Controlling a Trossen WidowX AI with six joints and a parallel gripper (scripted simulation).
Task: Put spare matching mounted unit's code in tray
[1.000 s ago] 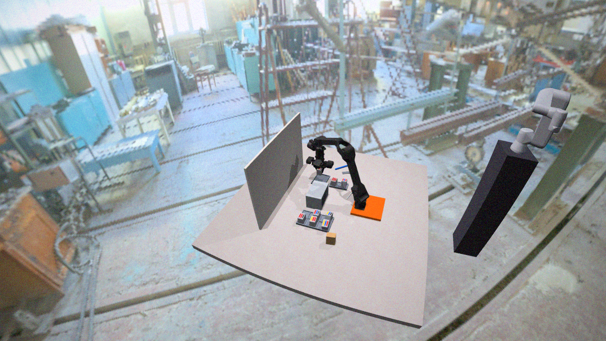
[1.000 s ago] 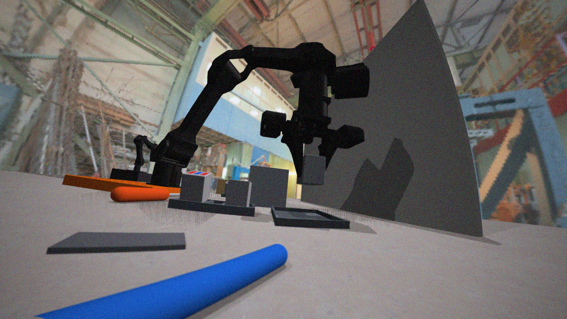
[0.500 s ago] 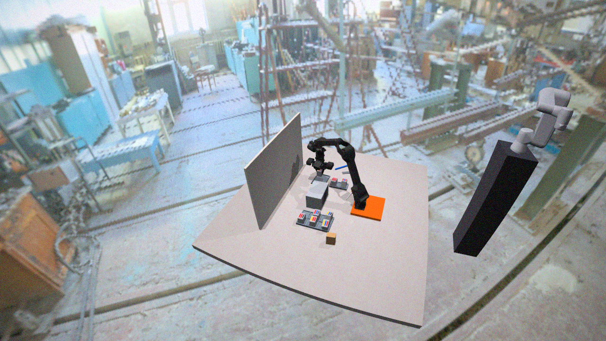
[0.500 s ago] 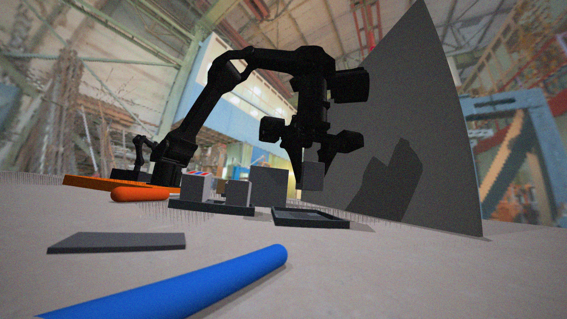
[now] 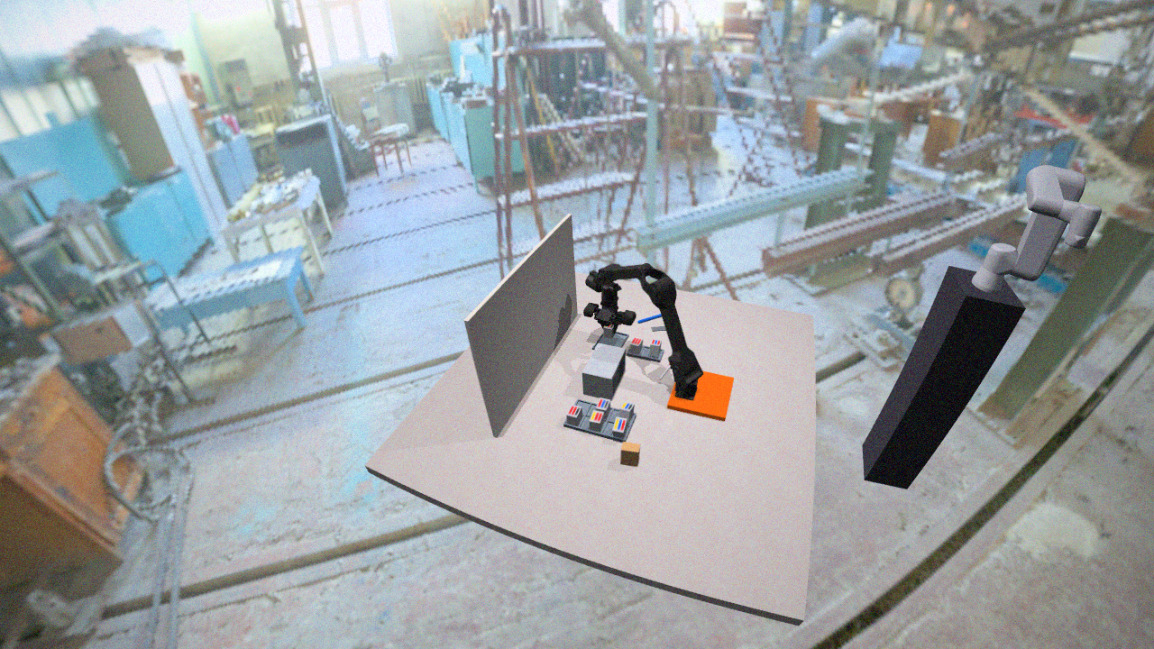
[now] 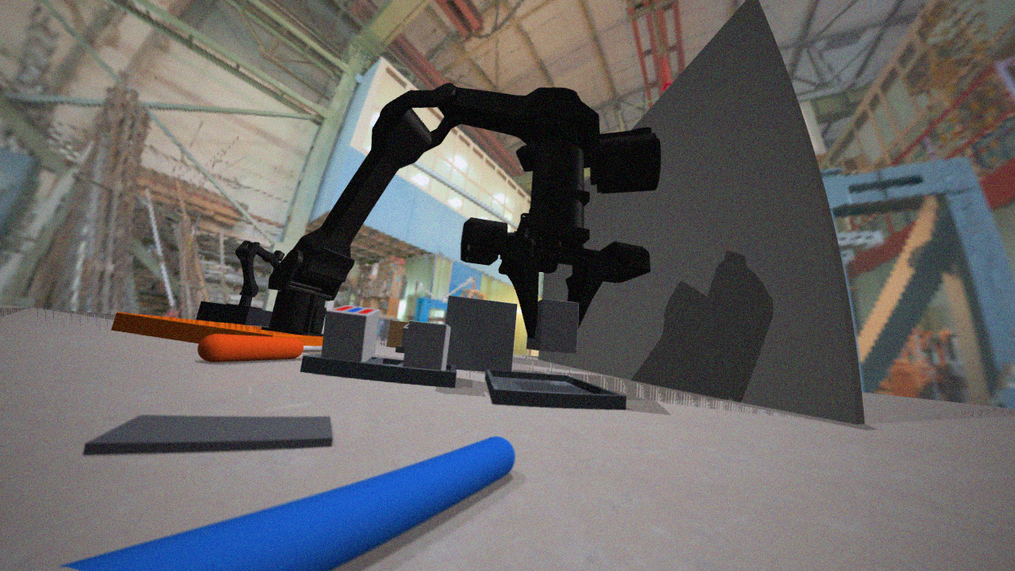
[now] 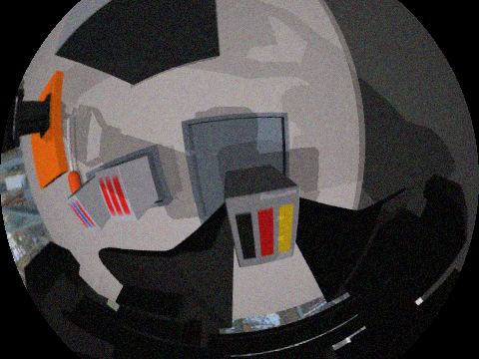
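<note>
The dark tray lies 4 cm below my gripper tip and 1 cm behind it. The rest, counted from my gripper tip: rack 15 cm behind, 4 cm below, 2 cm to the left; grey spare block 2 cm above; mounted unit 22 cm to the left, 6 cm behind.
</note>
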